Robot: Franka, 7 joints.
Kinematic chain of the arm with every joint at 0, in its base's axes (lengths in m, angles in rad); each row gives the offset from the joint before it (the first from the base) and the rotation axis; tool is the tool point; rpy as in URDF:
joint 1: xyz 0 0 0.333 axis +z
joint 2: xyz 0 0 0 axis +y
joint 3: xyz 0 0 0.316 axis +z
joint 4: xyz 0.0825 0 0 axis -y
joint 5: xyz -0.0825 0 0.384 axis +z
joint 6: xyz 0 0 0 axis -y
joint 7: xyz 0.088 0 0 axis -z
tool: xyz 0 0 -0.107 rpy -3.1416 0 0
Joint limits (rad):
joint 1: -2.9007..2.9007
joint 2: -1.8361..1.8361
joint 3: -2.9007..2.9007
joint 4: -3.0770..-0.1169
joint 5: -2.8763..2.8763
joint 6: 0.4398..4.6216
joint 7: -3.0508..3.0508
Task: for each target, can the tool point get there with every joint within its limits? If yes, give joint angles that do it. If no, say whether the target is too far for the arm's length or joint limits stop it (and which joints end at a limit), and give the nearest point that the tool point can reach.
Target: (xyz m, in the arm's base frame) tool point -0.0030 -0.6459 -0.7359
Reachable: no: too far | nearest point -0.0022 -0.4806 -0.3228 | short by 0.445 m
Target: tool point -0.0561 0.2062 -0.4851
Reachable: no: joint limits stop it (at a limit: joint 2) | nearest point -0.0596 0.2192 -0.3578 | short by 0.128 m
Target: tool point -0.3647 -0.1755 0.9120
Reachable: yes | joints -0.8060 -0.9321 -0.8291 -1.2740 0.2859 1.6703 0.5806
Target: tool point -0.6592 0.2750 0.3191
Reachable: yes | joints -1.0563 -0.7451 -2.3562 -1.7052 -0.2341 2.7838 -2.2595
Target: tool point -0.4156 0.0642 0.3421
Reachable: yes | joints 1.9060 0.1748 1.3992 -2.3689 -1.2197 1.1162 -1.7410
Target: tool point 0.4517 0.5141 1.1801
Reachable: no: too far | nearest point 0.3558 0.4050 1.0003 | short by 0.231 m
